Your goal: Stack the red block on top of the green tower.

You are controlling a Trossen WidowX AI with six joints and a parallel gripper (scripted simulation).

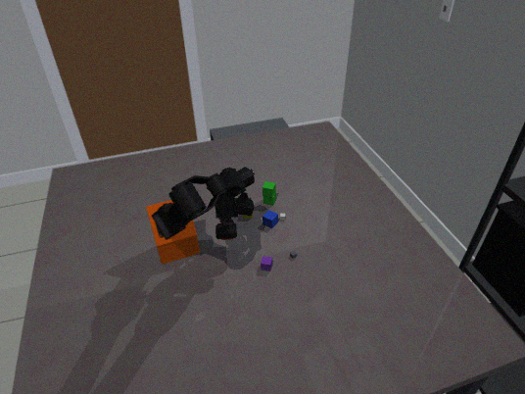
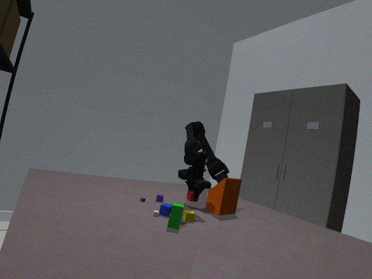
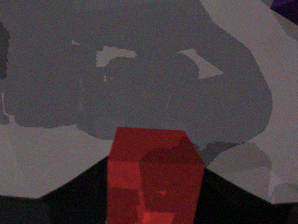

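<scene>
My gripper tip is 110 mm to the right of the yellow block, 110 mm short of it and 30 mm above it. Round my gripper tip: blue block: 170 mm ahead, 40 mm to the left, 30 mm below; red block: 10 mm above; purple block: 140 mm to the right, 80 mm ahead, 40 mm below.
</scene>
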